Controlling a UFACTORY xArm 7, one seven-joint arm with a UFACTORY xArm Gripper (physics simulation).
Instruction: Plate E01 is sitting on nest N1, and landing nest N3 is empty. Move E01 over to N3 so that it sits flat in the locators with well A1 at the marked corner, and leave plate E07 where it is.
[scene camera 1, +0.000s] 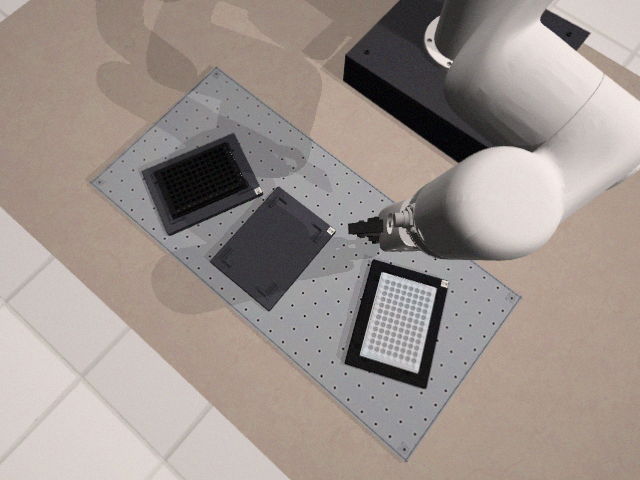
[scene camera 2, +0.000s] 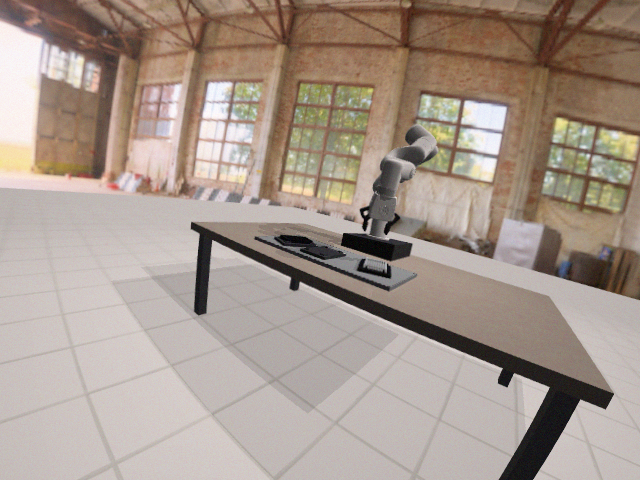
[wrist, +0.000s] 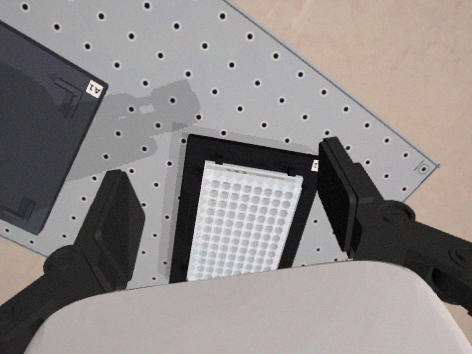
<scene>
My gripper (scene camera 1: 408, 230): 0.58 m from the lens. A white well plate (scene camera 1: 396, 332): 0.65 m from the lens. A black well plate (scene camera 1: 209, 176): 0.73 m from the lens. The marked spots on the white well plate and the black well plate are 0.38 m apart.
</scene>
